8 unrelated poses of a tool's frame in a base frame.
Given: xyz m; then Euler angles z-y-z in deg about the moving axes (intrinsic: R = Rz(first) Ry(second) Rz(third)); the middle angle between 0 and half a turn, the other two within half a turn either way.
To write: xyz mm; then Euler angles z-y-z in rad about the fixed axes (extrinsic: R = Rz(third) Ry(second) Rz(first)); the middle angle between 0 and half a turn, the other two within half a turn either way. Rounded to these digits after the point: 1 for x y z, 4 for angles.
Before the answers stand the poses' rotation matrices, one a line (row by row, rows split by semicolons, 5 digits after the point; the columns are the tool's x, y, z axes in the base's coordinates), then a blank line. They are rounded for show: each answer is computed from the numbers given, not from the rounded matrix.
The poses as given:
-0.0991 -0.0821 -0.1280 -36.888 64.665 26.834
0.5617 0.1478 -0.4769 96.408 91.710 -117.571
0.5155 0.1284 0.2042 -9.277 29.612 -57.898
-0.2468 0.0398 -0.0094 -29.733 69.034 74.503
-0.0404 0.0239 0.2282 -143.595 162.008 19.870
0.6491 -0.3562 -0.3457 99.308 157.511 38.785
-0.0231 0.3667 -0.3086 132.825 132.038 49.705
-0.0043 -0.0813 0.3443 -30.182 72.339 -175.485
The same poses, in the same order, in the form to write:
0.57635 0.38112 0.72289; 0.13184 0.82963 -0.54252; -0.80650 0.40799 0.42791
0.87936 0.46291 -0.11156; 0.11266 0.02537 0.99331; 0.46264 -0.88604 -0.02984
0.31942 0.81250 0.48766; -0.91050 0.40575 -0.07966; -0.26259 -0.41857 0.86939
0.56094 -0.16690 0.81086; 0.78936 0.40302 -0.46312; -0.24950 0.89984 0.35781
0.92163 0.29798 -0.24860; 0.25731 -0.94878 -0.18332; -0.29050 0.10499 -0.95110
-0.50166 -0.86285 -0.06187; -0.81206 0.44507 0.37747; -0.29816 0.23960 -0.92395
-0.26503 -0.82151 -0.50486; -0.83609 -0.06502 0.54472; -0.48032 0.56648 -0.66962
-0.30102 -0.48054 0.82369; 0.08400 -0.87376 -0.47905; 0.94991 -0.07501 0.30338

-99.1 -82.1 -128.0 0.4683 1.1286 -0.6438
561.7 147.8 -476.9 -2.0520 1.6006 1.6826
515.5 128.4 204.2 -1.0105 0.5168 -0.1619
-246.8 39.8 -9.4 1.3003 1.2049 -0.5189
-40.4 23.9 228.2 0.3468 2.8276 -2.5062
649.1 -356.2 -345.7 0.6769 2.7491 1.7333
-23.1 366.7 -308.6 0.8675 2.3045 2.3182
-4.3 -81.3 344.3 -3.0628 1.2626 -0.5268

